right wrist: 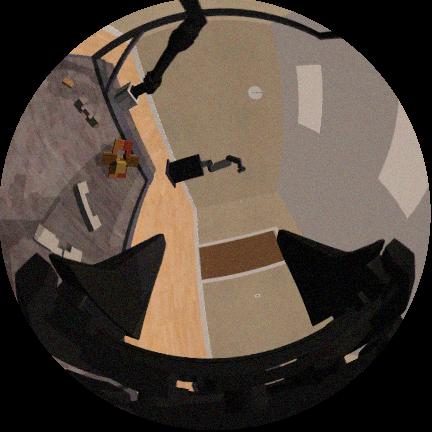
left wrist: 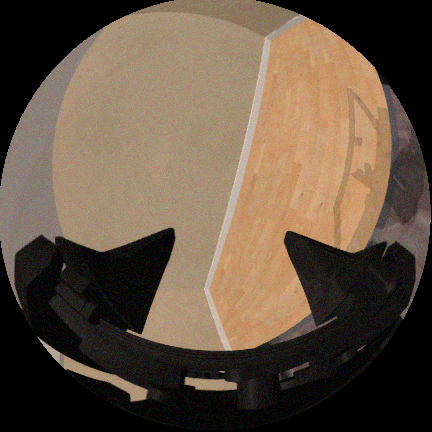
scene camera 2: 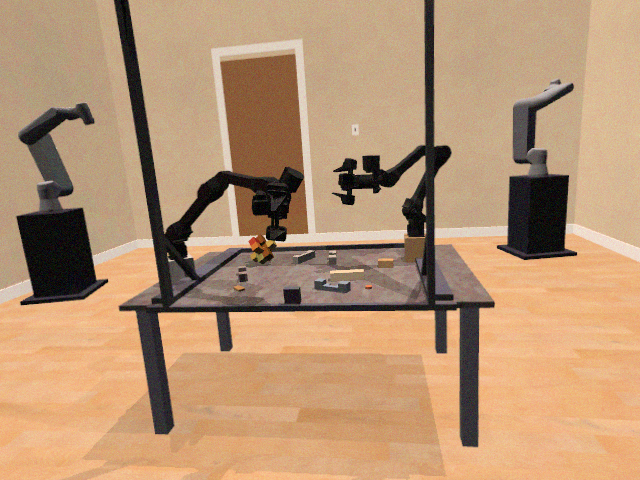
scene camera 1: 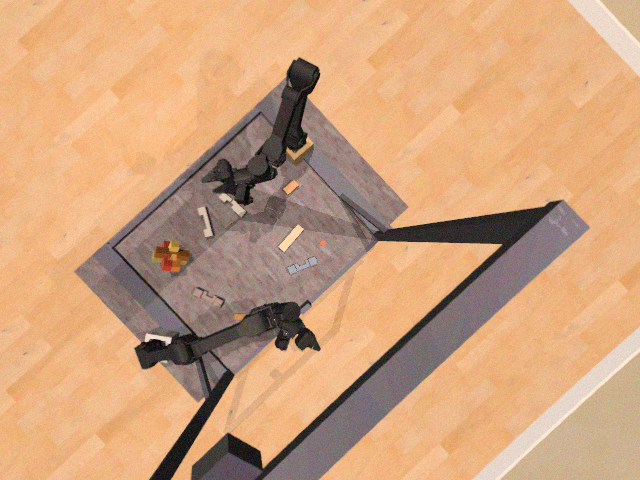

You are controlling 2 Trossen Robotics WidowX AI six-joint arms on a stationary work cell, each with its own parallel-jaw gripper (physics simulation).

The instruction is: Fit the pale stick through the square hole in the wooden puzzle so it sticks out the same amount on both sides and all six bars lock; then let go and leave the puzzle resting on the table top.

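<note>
The wooden puzzle, a cross-shaped cluster of red, orange and yellow bars, stands on the table top at the left in both scene views. The pale stick lies flat on the table, well apart from the puzzle. My left gripper is open and empty, above and beyond the table's near edge. My right gripper is open and empty, raised high over the far part of the table. The puzzle's square hole is too small to make out clearly.
Notched bars lie around: two whitish ones, a pinkish one and a blue-grey one. An orange block, a small orange-red piece and a dark block also sit on the table.
</note>
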